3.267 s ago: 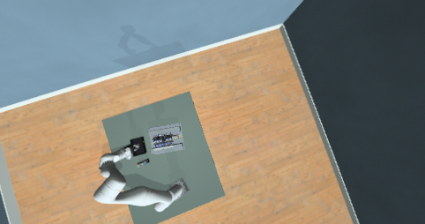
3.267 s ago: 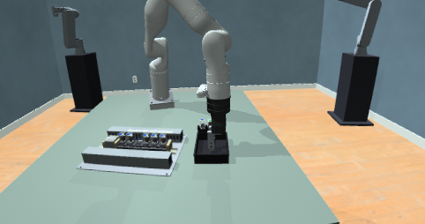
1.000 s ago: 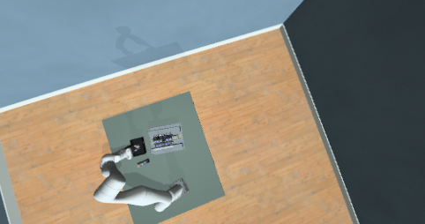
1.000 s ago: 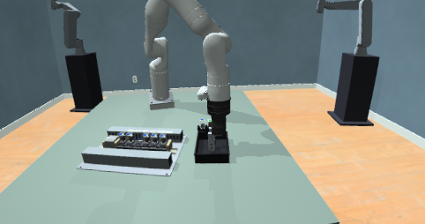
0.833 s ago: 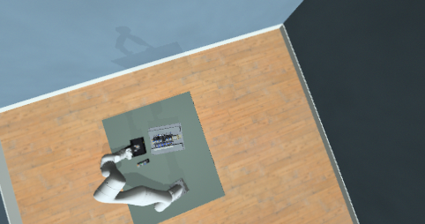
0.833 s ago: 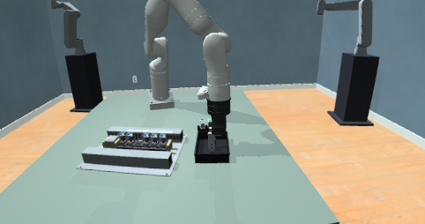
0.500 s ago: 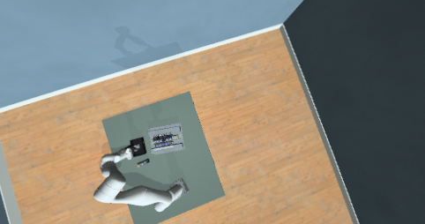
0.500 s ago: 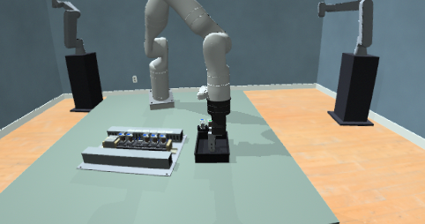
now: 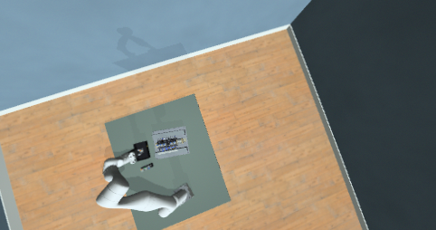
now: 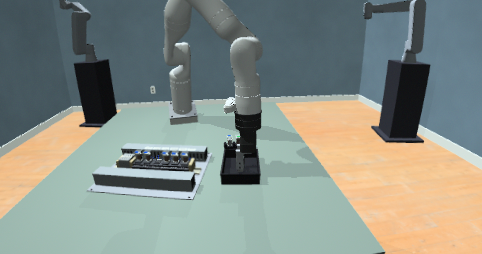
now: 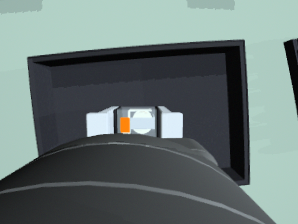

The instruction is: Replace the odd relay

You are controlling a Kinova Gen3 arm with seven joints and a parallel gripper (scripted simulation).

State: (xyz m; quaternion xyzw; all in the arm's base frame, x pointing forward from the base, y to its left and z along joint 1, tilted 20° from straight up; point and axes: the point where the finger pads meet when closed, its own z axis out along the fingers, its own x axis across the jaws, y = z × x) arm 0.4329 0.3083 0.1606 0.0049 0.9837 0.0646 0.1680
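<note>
Right now my hand is 20 mm above the black tray. Round my hand: small black stand (160 mm behind, 20 mm to the right, 20 mm below).
</note>
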